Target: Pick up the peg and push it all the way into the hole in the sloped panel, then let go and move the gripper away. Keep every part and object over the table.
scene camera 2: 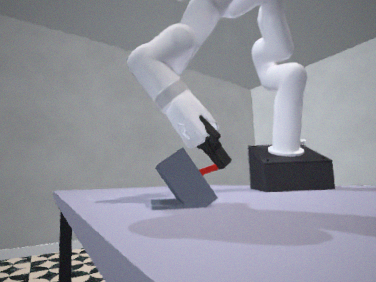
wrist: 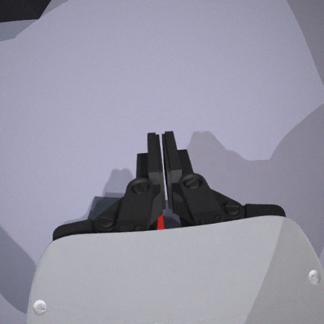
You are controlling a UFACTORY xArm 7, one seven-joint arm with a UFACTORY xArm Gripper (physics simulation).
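Seen in the pictures: gripper, between the fingertips: (scene camera 2: 225, 165); arm's base, origin of its link: (scene camera 2: 285, 151).
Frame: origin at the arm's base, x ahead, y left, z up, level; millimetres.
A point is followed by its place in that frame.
Observation:
The red peg (scene camera 2: 208, 169) {y 148, x 432, z -68 mm} (wrist: 160, 223) sticks out of the sloped face of the grey panel (scene camera 2: 186, 176) {y 195, x 507, z -82 mm} (wrist: 102, 204), tilted slightly upward towards its free end. Its inner part is hidden by the panel. My gripper (scene camera 2: 224, 165) {y 158, x 393, z -60 mm} (wrist: 161, 150) is shut with nothing between its fingers. In the scene view its fingertips are right by the peg's outer end, on the robot-base side of the panel; whether they touch it I cannot tell. In the wrist view the peg shows below the fingers, partly hidden by the gripper body.
The panel's flat foot (scene camera 2: 165, 204) {y 164, x 535, z -131 mm} rests on the lilac table (scene camera 2: 260, 260) {y 433, x 572, z -137 mm} (wrist: 100, 90). The black robot base (scene camera 2: 292, 175) {y 79, x 77, z -88 mm} stands at the back right. The table's left edge runs to the left of the panel, with tiled floor (scene camera 2: 45, 267) below.

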